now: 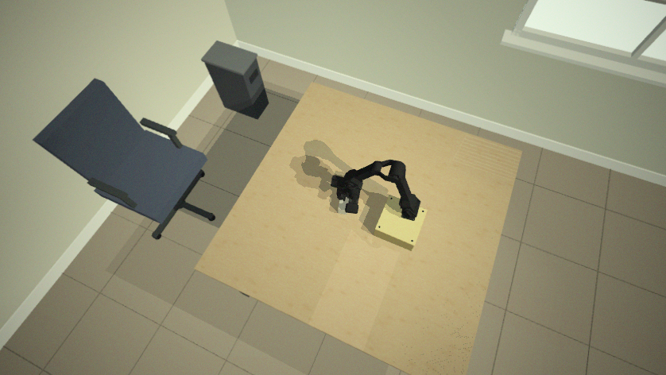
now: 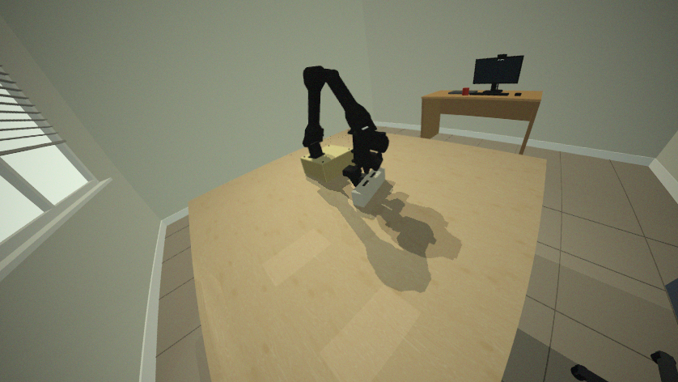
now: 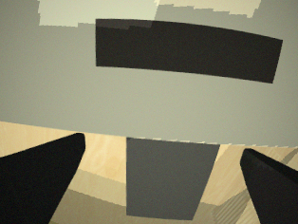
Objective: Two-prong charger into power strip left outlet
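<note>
My gripper tip is 2 cm short of the two-prong charger and 1 cm below it.
</note>
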